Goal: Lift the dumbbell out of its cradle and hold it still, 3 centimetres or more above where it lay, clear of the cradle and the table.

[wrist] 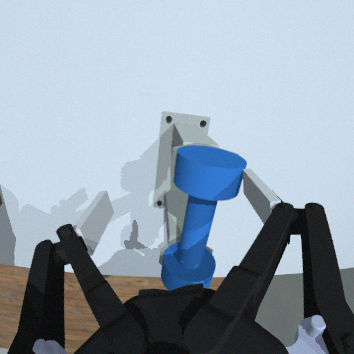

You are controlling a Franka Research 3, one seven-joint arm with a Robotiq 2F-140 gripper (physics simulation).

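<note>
The blue dumbbell rests in its cradle, one thick round head toward the middle of the view and the other toward the gripper's body. The pale grey cradle has a flat base plate with dark screw holes and shows behind and to the left of the dumbbell. My gripper is wide open with nothing between its fingers. The right fingertip is close beside the upper head; the left fingertip is well away to the left. The dumbbell lies between the fingers, nearer the right one. Whether the right fingertip touches the head I cannot tell.
The cradle stands on a pale blue-white table top. Shadows of the gripper and dumbbell fall on it to the left of the cradle. Beyond the table's edge near the bottom, a brown wooden surface and a grey-green area at the right show.
</note>
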